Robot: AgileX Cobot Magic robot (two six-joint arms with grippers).
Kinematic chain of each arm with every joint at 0, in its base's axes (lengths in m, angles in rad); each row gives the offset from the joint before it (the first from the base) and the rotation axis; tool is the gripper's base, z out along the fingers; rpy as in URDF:
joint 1: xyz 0 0 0.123 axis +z
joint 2: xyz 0 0 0 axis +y
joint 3: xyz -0.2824 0 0.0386 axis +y
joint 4: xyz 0.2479 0 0.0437 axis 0.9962 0 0.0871
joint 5: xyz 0 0 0 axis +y
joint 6: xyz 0.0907 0 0.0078 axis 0.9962 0 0.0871
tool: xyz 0 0 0 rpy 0 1.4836 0
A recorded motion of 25 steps. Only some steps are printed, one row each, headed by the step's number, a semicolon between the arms.
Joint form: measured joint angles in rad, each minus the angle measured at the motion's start. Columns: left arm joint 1, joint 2, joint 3, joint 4, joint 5, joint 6; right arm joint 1, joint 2, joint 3, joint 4, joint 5, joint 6.
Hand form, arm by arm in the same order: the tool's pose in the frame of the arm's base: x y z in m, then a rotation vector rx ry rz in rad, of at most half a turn. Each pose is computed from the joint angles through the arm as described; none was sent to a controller.
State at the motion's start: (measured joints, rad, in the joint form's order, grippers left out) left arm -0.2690 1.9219 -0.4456 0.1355 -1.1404 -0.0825; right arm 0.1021 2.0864 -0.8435 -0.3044 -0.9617 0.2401
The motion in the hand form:
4: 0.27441 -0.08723 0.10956 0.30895 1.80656 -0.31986; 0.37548 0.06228 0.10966 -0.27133 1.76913 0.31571
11: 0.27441 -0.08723 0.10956 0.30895 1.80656 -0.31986; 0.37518 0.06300 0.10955 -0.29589 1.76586 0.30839
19: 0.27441 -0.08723 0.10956 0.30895 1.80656 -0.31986; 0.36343 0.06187 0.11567 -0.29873 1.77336 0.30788
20: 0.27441 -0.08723 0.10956 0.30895 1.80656 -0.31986; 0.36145 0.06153 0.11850 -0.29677 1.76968 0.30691
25: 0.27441 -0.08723 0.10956 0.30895 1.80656 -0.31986; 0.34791 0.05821 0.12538 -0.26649 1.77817 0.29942
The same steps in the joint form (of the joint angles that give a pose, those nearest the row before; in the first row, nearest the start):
4: 0.0000 0.0000 0.0000 0.0000 0.0000 0.0000; 0.0000 0.0015 0.0000 -0.0175 -0.0047 -0.0427
11: 0.0000 0.0000 0.0000 0.0000 0.0000 0.0000; 0.0000 0.0015 0.0000 -0.0282 -0.0047 -0.0573
19: 0.0000 0.0000 0.0000 0.0000 0.0000 0.0000; 0.0000 -0.0433 0.0507 -0.0296 -0.0028 -0.0588
20: 0.0000 0.0000 0.0000 0.0000 0.0000 0.0000; 0.0000 -0.0559 0.0595 -0.0277 -0.0028 -0.0588
25: 0.0000 0.0000 0.0000 0.0000 0.0000 0.0000; 0.0000 -0.1086 0.1194 -0.0006 -0.0028 -0.0588

